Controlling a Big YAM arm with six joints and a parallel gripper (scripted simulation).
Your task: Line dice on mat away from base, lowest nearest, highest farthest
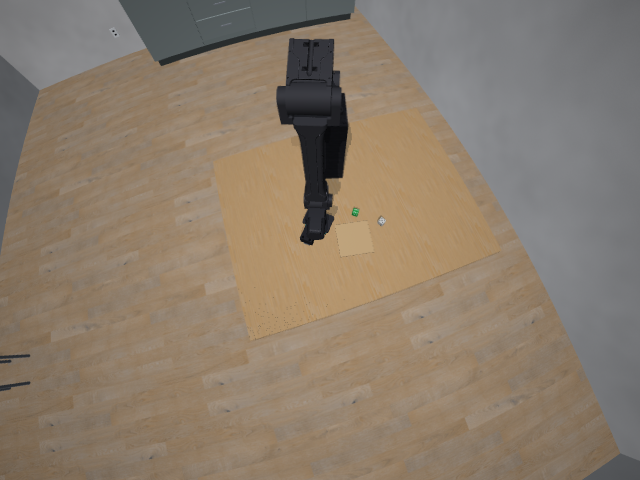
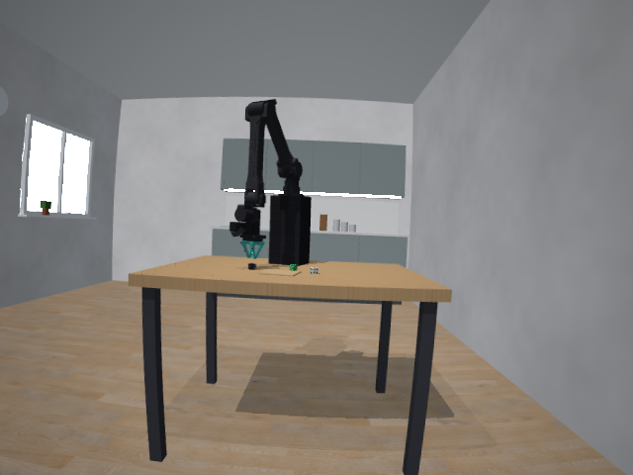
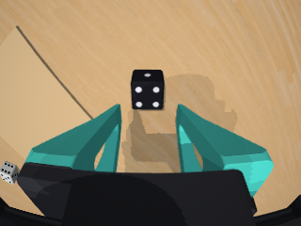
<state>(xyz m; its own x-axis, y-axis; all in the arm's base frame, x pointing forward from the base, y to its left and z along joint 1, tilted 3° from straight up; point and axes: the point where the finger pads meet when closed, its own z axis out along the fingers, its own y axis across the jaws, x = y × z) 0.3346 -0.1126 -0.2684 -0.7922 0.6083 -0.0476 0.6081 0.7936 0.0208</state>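
Right now my hand is 40 mm above the black die. Round my hand: mat (130 mm to the left, 60 mm ahead, 50 mm below); then green die (170 mm to the left, 50 mm behind, 40 mm below); then white die (260 mm to the left, 40 mm below, 20 mm ahead).
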